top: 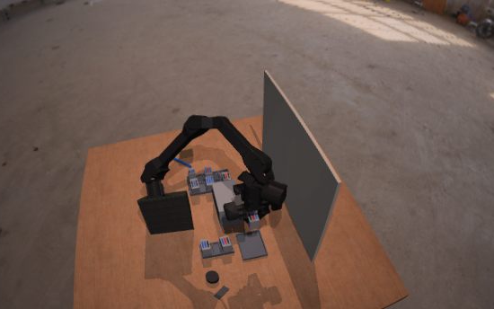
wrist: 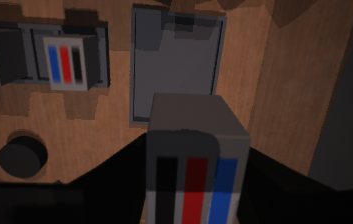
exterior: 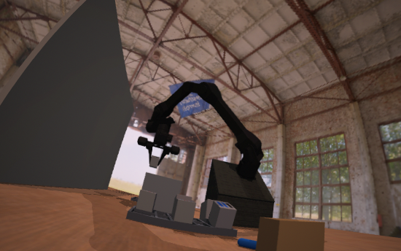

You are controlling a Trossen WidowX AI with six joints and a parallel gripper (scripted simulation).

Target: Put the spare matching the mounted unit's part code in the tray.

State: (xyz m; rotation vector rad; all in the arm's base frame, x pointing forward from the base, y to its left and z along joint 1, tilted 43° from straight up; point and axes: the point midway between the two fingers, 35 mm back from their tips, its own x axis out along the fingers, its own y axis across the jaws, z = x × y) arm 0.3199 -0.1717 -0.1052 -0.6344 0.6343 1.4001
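The dark tray lies 160 mm below my gripper tip. The rest, counted from my gripper tip: tall grey panel 220 mm ahead, 190 mm to the left, 60 mm above; black puck 190 mm behind, 110 mm to the right, 150 mm below; grey mounted unit 40 mm behind, 210 mm to the left, 110 mm below.
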